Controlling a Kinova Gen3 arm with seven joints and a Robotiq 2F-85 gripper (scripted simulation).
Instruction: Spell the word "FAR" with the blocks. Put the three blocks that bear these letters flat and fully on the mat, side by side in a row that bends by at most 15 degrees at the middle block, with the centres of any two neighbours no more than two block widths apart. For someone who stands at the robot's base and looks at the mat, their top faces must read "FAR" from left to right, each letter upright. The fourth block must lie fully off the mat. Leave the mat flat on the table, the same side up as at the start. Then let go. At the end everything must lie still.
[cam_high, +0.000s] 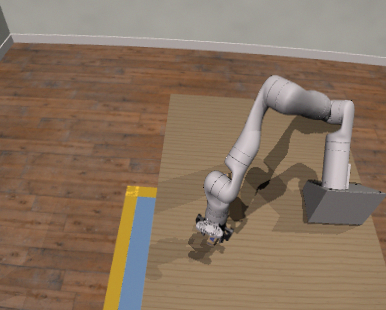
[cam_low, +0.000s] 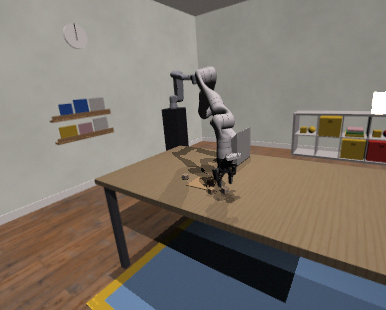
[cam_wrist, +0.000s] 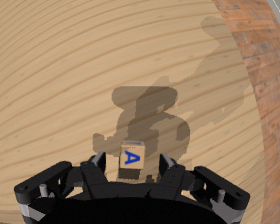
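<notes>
My hand is 70 mm past the tan mat, 160 mm to the left of it and 50 mm above it. Also, from my hand: R block (30 mm ahead, 60 mm to the right, 40 mm below).
</notes>
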